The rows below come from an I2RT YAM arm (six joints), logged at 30 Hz.
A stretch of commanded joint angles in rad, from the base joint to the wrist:
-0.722 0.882 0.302 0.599 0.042 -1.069
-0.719 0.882 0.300 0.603 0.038 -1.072
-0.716 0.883 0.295 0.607 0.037 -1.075
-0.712 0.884 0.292 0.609 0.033 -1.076
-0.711 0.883 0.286 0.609 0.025 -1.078
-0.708 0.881 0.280 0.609 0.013 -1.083
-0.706 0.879 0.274 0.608 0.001 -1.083
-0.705 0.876 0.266 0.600 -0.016 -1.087
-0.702 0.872 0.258 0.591 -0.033 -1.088
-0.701 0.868 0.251 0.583 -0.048 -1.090
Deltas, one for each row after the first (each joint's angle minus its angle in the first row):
0.003 0.000 -0.002 0.004 -0.004 -0.003
0.006 0.001 -0.007 0.008 -0.005 -0.006
0.010 0.002 -0.010 0.010 -0.009 -0.007
0.011 0.001 -0.016 0.010 -0.017 -0.009
0.014 -0.001 -0.022 0.010 -0.029 -0.014
0.016 -0.003 -0.028 0.009 -0.041 -0.014
0.017 -0.006 -0.036 0.001 -0.058 -0.018
0.020 -0.010 -0.044 -0.008 -0.075 -0.019
0.021 -0.014 -0.051 -0.016 -0.090 -0.021

